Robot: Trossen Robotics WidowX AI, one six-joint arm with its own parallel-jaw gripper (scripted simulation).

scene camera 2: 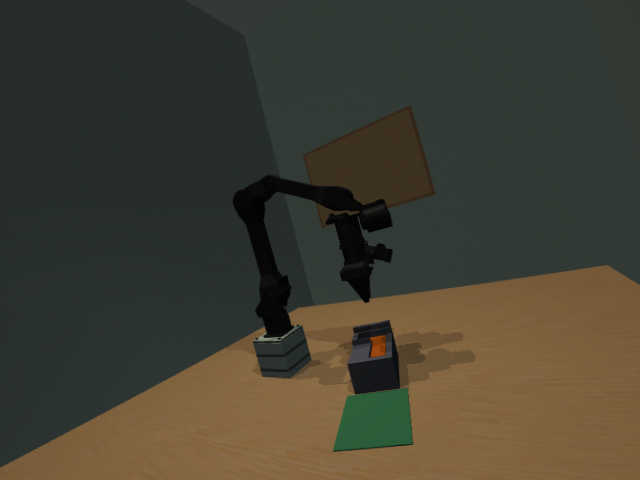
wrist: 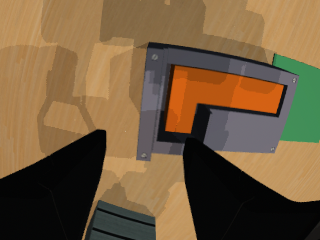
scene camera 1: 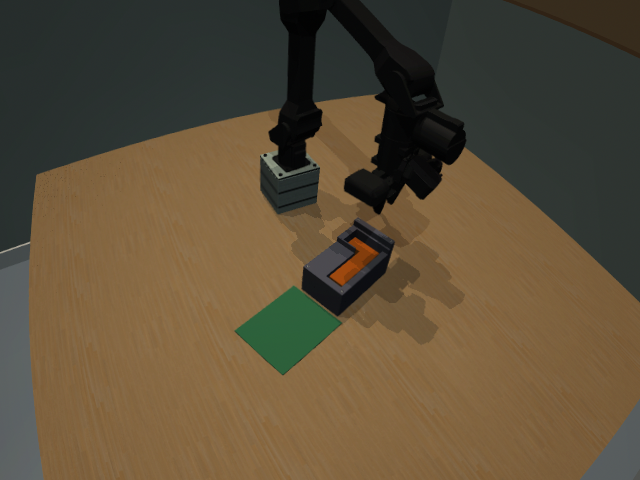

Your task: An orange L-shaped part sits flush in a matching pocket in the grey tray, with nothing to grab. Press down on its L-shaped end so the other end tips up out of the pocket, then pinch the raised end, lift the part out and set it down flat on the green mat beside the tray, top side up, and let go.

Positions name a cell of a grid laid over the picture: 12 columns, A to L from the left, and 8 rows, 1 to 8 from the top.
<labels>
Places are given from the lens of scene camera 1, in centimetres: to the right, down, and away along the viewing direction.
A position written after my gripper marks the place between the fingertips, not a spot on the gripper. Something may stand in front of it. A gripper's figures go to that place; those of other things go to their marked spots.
my gripper (scene camera 1: H4): 11, -6, 70
orange L-shaped part (scene camera 1: G5): 8, 3, 73
green mat (scene camera 1: F6): -6, 16, 67
</labels>
